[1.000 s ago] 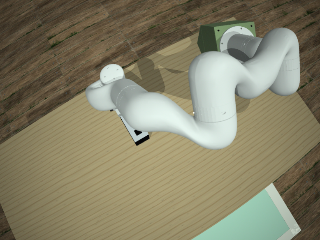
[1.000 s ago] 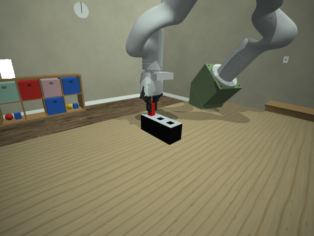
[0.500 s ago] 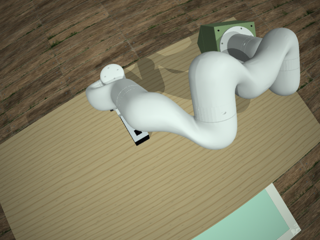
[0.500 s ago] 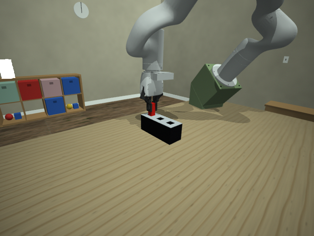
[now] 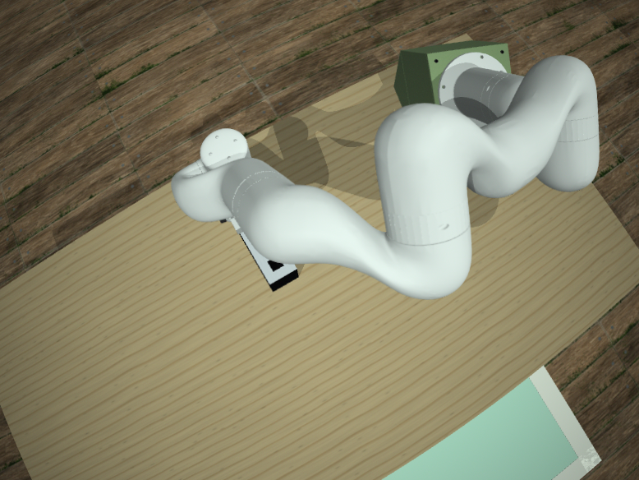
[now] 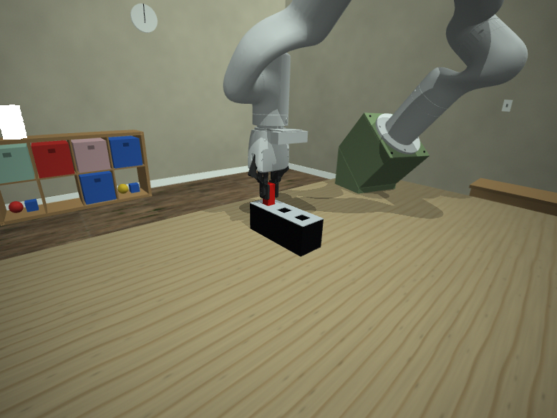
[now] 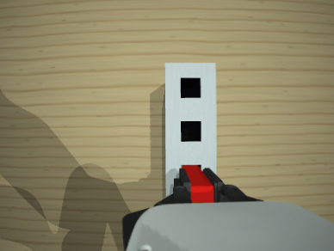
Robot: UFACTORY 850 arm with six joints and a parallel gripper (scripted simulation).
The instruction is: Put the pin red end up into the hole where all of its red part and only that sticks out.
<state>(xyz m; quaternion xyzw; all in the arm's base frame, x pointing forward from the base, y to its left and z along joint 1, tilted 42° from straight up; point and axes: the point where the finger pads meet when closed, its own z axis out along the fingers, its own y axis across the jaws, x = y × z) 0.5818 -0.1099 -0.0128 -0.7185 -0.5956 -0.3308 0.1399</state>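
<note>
My gripper is now 1 cm above the pin. The rest, counted from my hand: block (6 cm to the left, 7 cm below).
</note>
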